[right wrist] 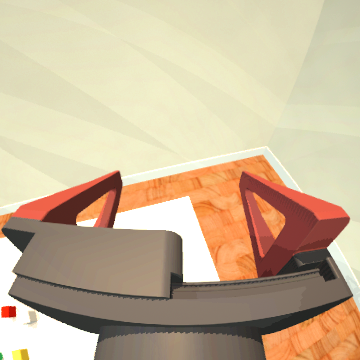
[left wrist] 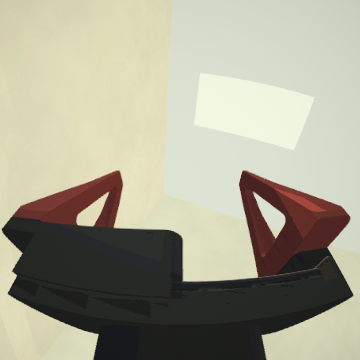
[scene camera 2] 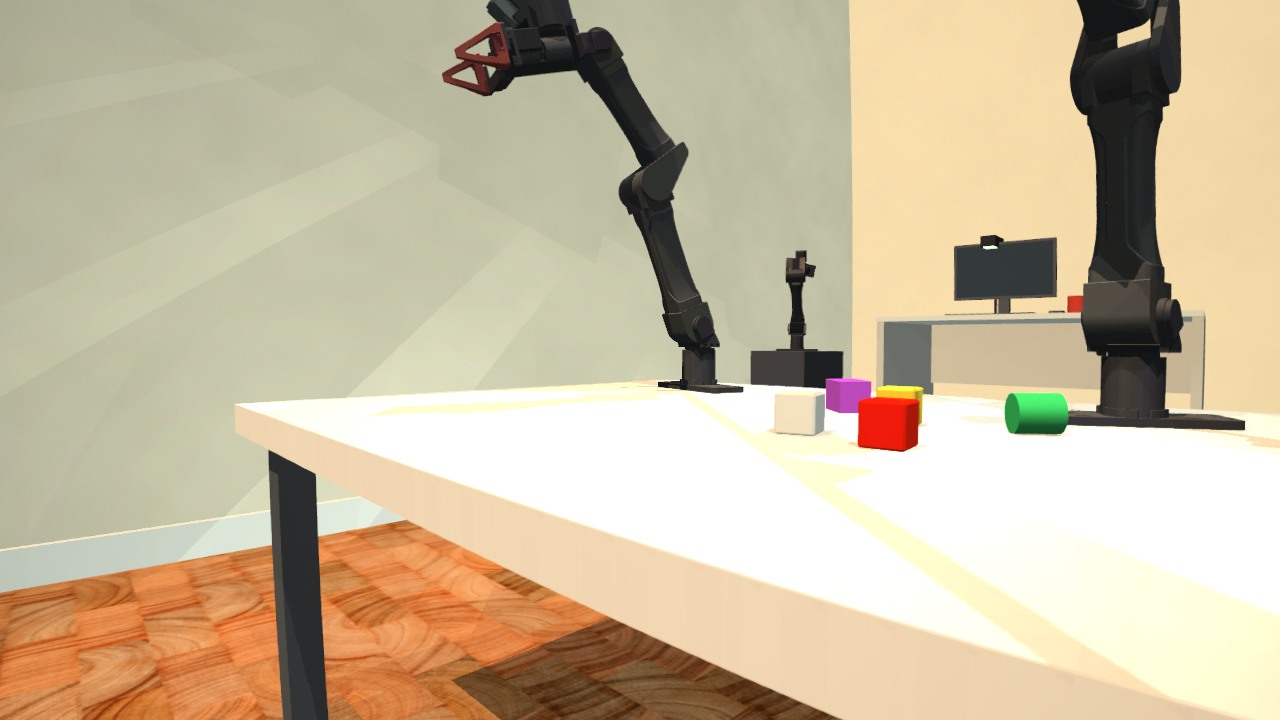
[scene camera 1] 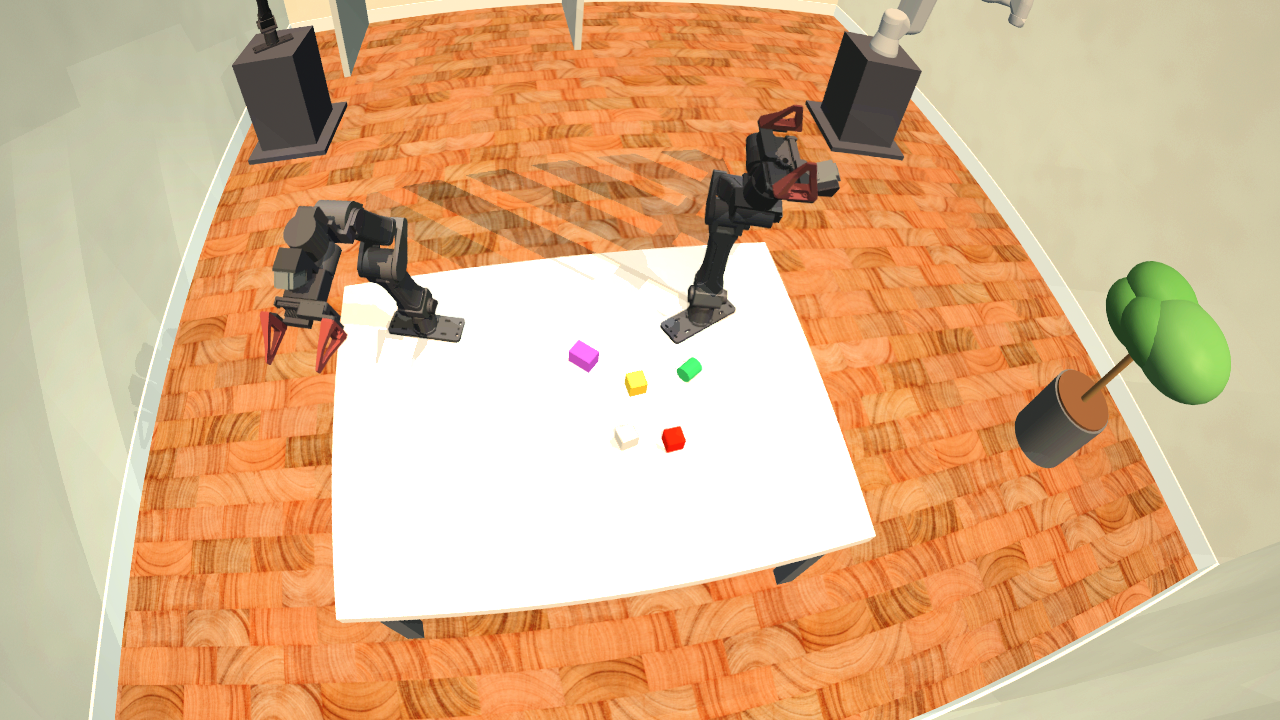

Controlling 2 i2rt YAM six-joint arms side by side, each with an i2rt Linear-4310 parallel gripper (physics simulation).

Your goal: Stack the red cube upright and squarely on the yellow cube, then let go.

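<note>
The red cube (scene camera 1: pixel 673 438) (scene camera 2: pixel 887 424) (right wrist: pixel 8 312) sits flat on the white table (scene camera 1: pixel 447 519) (scene camera 2: pixel 626 501). The yellow cube (scene camera 1: pixel 635 383) (scene camera 2: pixel 900 392) (right wrist: pixel 20 354) sits on the table apart from it, above and a little to the left in scene camera 1; in scene camera 2 the red cube partly hides it. My left gripper (scene camera 1: pixel 806 137) (left wrist: pixel 180 176) is open and empty, raised beyond the table's top right corner in scene camera 1. My right gripper (scene camera 1: pixel 295 365) (scene camera 2: pixel 451 67) (right wrist: pixel 180 177) is open and empty, high beyond the table's left edge, far from both cubes.
A white cube (scene camera 1: pixel 626 437) (scene camera 2: pixel 798 412) lies left of the red cube. A purple block (scene camera 1: pixel 583 356) (scene camera 2: pixel 847 394) lies up and left of the yellow cube in scene camera 1, and a green cylinder (scene camera 1: pixel 689 368) (scene camera 2: pixel 1038 412) lies on its side to the right.
</note>
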